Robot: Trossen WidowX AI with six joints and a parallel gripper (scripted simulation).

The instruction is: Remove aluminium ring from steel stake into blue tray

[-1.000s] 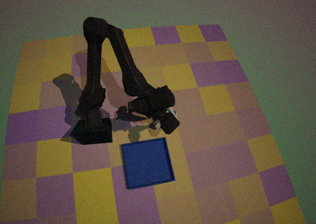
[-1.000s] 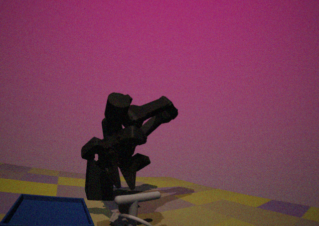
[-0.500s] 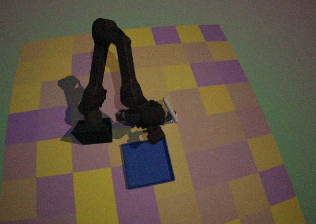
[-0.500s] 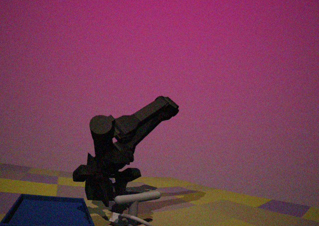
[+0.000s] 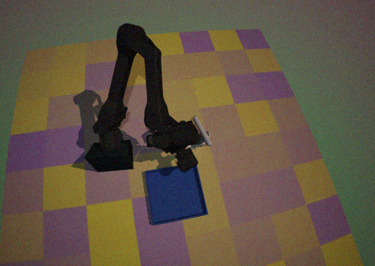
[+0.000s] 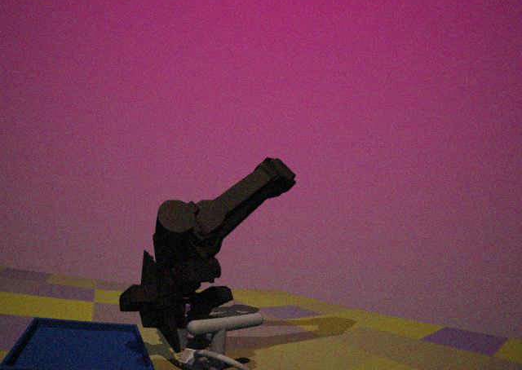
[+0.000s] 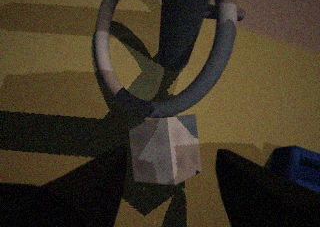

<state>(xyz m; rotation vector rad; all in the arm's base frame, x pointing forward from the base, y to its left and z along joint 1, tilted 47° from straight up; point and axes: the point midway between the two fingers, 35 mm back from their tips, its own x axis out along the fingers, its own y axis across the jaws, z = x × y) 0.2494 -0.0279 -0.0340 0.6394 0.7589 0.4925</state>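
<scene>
The aluminium ring is 50 mm ahead of my gripper tip and 20 mm to the left of it. Also, from my gripper tip: blue tray (80 mm behind, 150 mm to the right, 30 mm below).
</scene>
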